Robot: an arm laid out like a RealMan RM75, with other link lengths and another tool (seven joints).
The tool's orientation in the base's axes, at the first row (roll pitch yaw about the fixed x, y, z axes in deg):
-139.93, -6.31, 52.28
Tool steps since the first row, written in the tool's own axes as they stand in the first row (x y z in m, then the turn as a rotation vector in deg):
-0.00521, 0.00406, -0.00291, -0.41, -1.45, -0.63
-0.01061, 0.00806, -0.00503, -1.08, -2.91, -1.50
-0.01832, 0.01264, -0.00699, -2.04, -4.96, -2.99
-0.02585, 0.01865, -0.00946, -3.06, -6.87, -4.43
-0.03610, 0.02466, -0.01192, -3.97, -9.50, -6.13
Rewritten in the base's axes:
0.00080, -0.00711, -0.00096, -0.90, -0.01, 1.36
0.00108, -0.01398, -0.00250, -1.86, -0.34, 2.88
0.00026, -0.02283, -0.00478, -3.09, -0.94, 5.22
0.00071, -0.03237, -0.00758, -4.29, -1.61, 7.43
-0.00050, -0.04404, -0.01068, -5.77, -2.03, 10.30

